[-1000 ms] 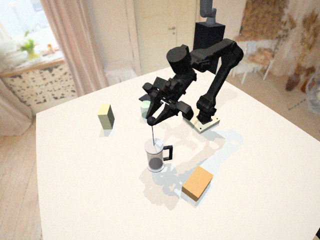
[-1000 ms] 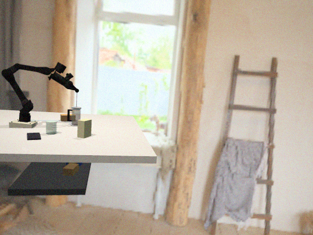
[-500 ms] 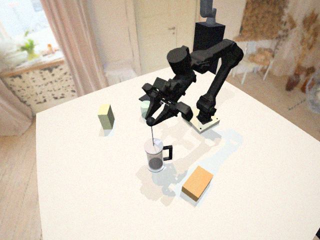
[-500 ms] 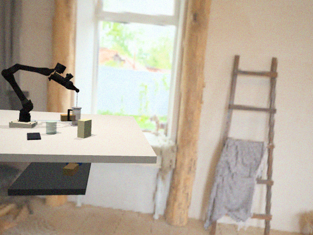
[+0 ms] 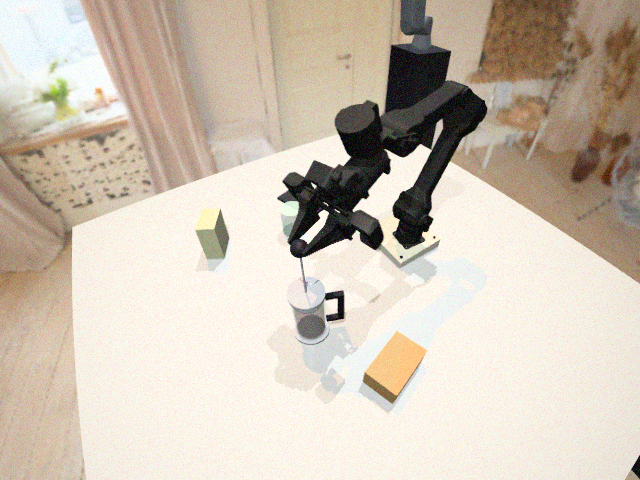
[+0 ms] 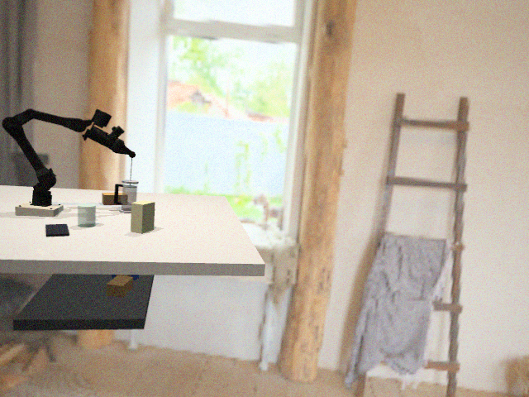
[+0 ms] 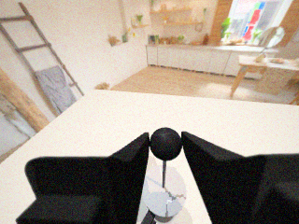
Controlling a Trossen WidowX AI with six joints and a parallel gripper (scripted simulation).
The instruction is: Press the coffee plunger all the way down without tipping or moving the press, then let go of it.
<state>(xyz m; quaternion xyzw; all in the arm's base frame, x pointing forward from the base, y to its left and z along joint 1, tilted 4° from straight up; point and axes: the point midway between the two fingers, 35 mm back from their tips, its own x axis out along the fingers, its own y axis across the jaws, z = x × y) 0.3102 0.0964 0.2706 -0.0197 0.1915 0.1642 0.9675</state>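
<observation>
The glass coffee press is 3 cm behind my gripper tip and 13 cm below it. The rest, counted from my gripper tip: pale yellow-green block (12 cm ahead, 34 cm to the right, 21 cm below).
</observation>
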